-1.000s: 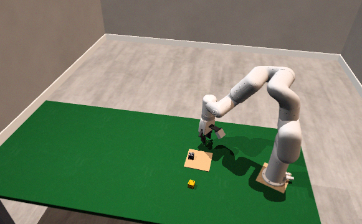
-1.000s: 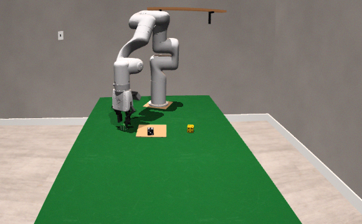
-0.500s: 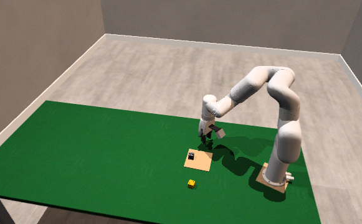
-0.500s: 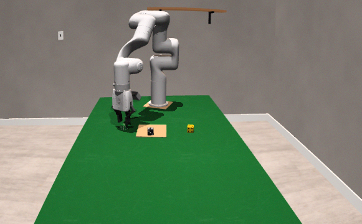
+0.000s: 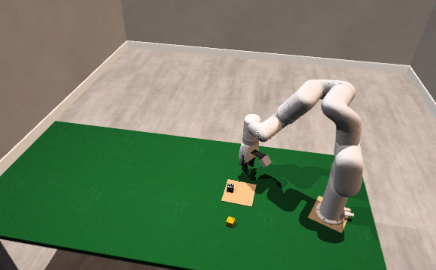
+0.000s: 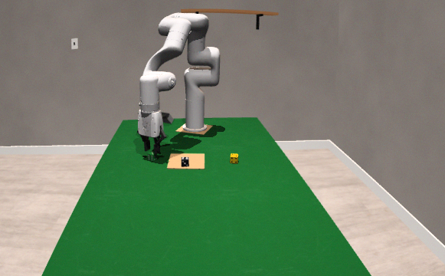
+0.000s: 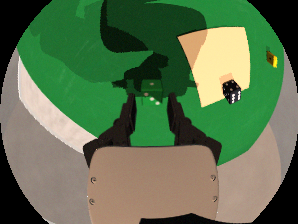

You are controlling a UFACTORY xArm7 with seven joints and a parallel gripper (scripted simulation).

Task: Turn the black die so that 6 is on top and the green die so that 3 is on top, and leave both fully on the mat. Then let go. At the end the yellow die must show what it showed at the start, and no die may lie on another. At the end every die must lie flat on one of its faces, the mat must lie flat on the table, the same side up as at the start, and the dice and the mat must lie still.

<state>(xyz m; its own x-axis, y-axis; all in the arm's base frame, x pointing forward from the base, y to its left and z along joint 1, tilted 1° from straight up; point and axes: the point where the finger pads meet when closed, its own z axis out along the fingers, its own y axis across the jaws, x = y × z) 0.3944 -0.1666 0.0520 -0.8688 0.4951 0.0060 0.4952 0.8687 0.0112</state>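
Right now the green die is 40 mm below my hand. The rest, counted from my hand: tan mat (140 mm to the left, 50 mm below, 20 mm ahead); yellow die (320 mm to the left, 40 mm below, 20 mm ahead); black die (130 mm to the left, 60 mm ahead, 40 mm below).
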